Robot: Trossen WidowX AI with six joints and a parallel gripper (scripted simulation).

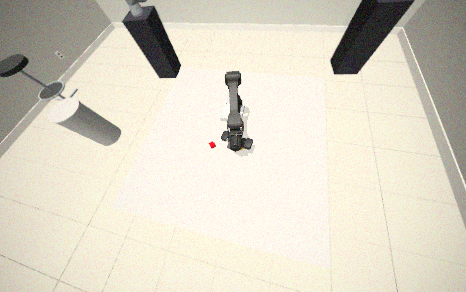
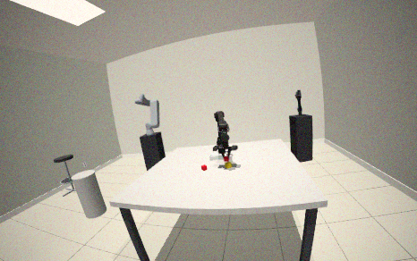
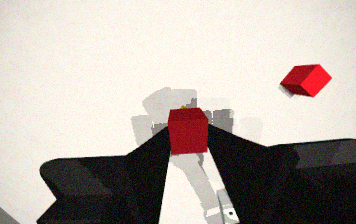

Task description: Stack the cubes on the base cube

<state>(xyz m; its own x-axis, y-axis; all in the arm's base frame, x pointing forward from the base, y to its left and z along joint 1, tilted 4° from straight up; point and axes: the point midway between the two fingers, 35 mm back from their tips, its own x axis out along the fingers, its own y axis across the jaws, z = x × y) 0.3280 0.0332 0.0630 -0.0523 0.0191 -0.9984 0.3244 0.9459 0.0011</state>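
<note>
Right now the base cube is 20 mm behind my gripper tip, 10 mm to the left of it and 70 mm below it.
</note>
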